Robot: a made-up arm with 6 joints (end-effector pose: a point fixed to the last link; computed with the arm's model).
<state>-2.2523 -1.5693 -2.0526 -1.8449 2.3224 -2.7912</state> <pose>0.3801 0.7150 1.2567 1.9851 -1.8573 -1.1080</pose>
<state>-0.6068 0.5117 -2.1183 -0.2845 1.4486 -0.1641</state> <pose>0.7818 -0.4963 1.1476 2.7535 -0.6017 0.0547</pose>
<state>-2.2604 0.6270 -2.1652 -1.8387 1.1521 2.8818</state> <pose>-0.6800 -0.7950 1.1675 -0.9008 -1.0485 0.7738</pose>
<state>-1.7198 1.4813 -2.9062 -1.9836 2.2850 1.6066</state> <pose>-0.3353 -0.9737 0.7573 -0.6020 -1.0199 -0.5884</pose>
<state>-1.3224 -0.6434 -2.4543 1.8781 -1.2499 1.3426</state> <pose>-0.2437 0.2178 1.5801 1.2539 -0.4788 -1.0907</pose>
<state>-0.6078 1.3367 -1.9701 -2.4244 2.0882 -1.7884</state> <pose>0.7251 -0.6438 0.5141 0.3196 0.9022 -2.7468</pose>
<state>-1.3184 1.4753 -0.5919 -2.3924 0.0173 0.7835</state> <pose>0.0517 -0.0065 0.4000 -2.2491 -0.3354 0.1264</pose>
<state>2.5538 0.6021 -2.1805 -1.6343 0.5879 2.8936</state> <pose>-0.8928 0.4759 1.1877 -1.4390 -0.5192 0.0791</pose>
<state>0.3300 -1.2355 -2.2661 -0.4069 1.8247 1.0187</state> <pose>-0.5117 -0.1637 1.5983 -1.4180 0.9946 -1.5994</pose>
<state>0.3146 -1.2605 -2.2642 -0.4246 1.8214 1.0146</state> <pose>-0.5314 -0.1644 1.5851 -1.3809 1.0154 -1.6292</pose>
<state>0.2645 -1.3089 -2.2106 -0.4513 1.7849 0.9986</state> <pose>-0.5510 -0.1434 1.5689 -1.3383 1.0615 -1.7115</pose>
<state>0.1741 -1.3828 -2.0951 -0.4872 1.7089 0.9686</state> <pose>-0.5635 -0.0948 1.5495 -1.2937 1.1353 -1.8566</pose>
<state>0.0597 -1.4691 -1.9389 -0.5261 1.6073 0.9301</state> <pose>-0.5587 -0.0280 1.5279 -1.2578 1.2225 -2.0397</pose>
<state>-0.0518 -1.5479 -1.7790 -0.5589 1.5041 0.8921</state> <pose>-0.5340 0.0368 1.5073 -1.2426 1.3023 -2.2165</pose>
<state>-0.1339 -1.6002 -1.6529 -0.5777 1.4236 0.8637</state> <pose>-0.4997 0.0813 1.4933 -1.2531 1.3565 -2.3417</pose>
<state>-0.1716 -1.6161 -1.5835 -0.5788 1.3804 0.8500</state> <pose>-0.4702 0.0994 1.4908 -1.2842 1.3763 -2.3910</pose>
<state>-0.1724 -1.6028 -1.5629 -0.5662 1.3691 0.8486</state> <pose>-0.4497 0.0987 1.4983 -1.3250 1.3687 -2.3787</pose>
